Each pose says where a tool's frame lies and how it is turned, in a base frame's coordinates. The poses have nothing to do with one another.
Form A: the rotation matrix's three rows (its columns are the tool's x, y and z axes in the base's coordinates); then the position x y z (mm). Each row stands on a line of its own.
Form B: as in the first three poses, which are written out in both.
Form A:
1:
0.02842 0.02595 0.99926
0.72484 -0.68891 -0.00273
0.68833 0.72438 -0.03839
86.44 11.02 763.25
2:
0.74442 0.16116 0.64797
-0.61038 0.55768 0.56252
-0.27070 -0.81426 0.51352
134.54 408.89 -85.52
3:
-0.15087 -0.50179 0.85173
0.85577 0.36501 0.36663
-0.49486 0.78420 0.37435
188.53 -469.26 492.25
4:
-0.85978 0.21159 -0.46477
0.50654 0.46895 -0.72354
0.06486 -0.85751 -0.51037
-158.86 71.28 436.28
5:
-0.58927 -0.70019 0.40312
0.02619 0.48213 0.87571
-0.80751 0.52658 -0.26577
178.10 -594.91 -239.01
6:
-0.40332 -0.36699 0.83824
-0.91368 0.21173 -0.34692
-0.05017 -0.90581 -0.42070
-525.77 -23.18 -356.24
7:
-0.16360 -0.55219 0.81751
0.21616 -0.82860 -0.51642
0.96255 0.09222 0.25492
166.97 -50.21 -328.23
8:
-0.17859 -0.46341 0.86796
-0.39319 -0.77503 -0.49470
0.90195 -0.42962 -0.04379
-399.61 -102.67 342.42
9:
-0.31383 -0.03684 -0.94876
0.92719 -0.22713 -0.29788
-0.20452 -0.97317 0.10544
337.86 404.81 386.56
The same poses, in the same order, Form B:
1: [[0.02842 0.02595 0.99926 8.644], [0.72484 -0.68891 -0.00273 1.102], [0.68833 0.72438 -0.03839 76.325], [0 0 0 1]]
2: [[0.74442 0.16116 0.64797 13.454], [-0.61038 0.55768 0.56252 40.889], [-0.27070 -0.81426 0.51352 -8.552], [0 0 0 1]]
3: [[-0.15087 -0.50179 0.85173 18.853], [0.85577 0.36501 0.36663 -46.926], [-0.49486 0.78420 0.37435 49.225], [0 0 0 1]]
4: [[-0.85978 0.21159 -0.46477 -15.886], [0.50654 0.46895 -0.72354 7.128], [0.06486 -0.85751 -0.51037 43.628], [0 0 0 1]]
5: [[-0.58927 -0.70019 0.40312 17.810], [0.02619 0.48213 0.87571 -59.491], [-0.80751 0.52658 -0.26577 -23.901], [0 0 0 1]]
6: [[-0.40332 -0.36699 0.83824 -52.577], [-0.91368 0.21173 -0.34692 -2.318], [-0.05017 -0.90581 -0.42070 -35.624], [0 0 0 1]]
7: [[-0.16360 -0.55219 0.81751 16.697], [0.21616 -0.82860 -0.51642 -5.021], [0.96255 0.09222 0.25492 -32.823], [0 0 0 1]]
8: [[-0.17859 -0.46341 0.86796 -39.961], [-0.39319 -0.77503 -0.49470 -10.267], [0.90195 -0.42962 -0.04379 34.242], [0 0 0 1]]
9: [[-0.31383 -0.03684 -0.94876 33.786], [0.92719 -0.22713 -0.29788 40.481], [-0.20452 -0.97317 0.10544 38.656], [0 0 0 1]]
